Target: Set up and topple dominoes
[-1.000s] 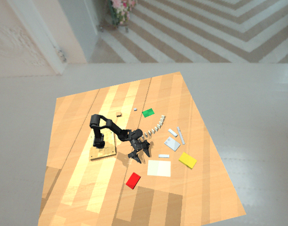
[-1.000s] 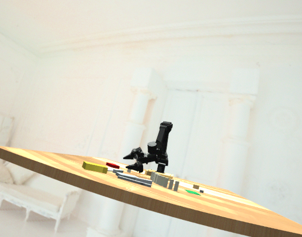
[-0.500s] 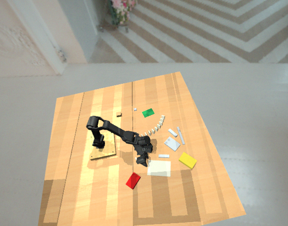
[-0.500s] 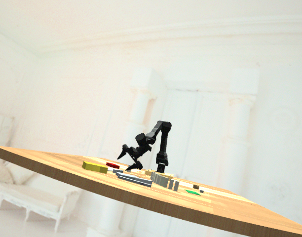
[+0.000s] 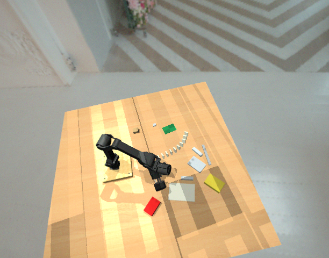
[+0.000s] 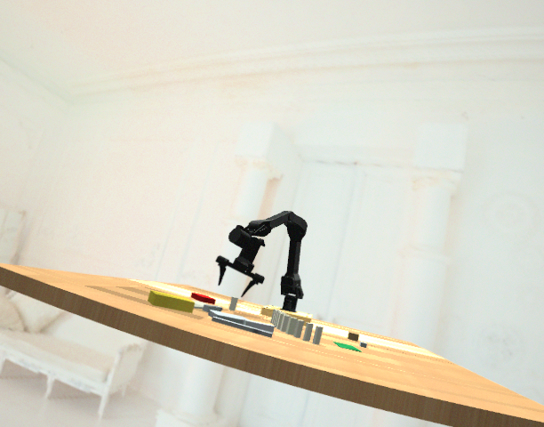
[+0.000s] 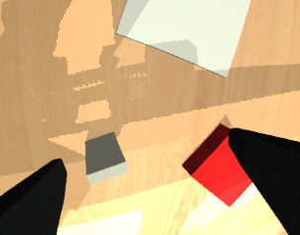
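My gripper tip is now 50 mm past the red block, 130 mm to the left of it and 60 mm above it. Also, from my gripper tip: light grey piece (170 mm ahead, 40 mm to the left, 60 mm below); white sheet (140 mm ahead, 40 mm to the right, 60 mm below); grey plate (240 mm ahead, 140 mm to the left, 60 mm below).
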